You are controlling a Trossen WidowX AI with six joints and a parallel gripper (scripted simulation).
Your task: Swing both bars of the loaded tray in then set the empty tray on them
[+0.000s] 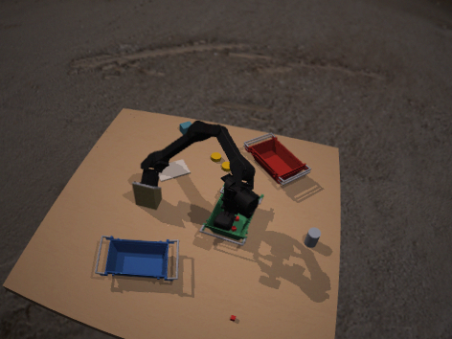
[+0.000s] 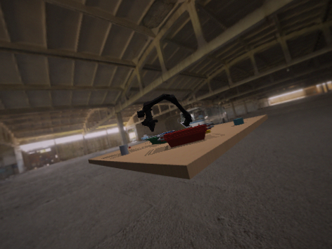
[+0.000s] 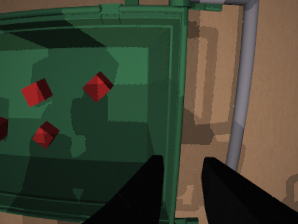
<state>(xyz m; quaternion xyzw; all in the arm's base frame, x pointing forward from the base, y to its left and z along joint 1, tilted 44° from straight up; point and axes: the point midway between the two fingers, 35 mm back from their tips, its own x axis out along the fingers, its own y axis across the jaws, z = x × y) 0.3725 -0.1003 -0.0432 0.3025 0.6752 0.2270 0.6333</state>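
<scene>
The blue tray lies 29 cm behind my gripper tip, 23 cm to the right of it and 7 cm below it. The rest, counted from my gripper tip: grey cylinder: 34 cm ahead, 8 cm to the left, 8 cm below; then teal block: 63 cm to the left, 38 cm behind, 9 cm below; then white sheet: 35 cm behind, 31 cm to the left, 11 cm below.
</scene>
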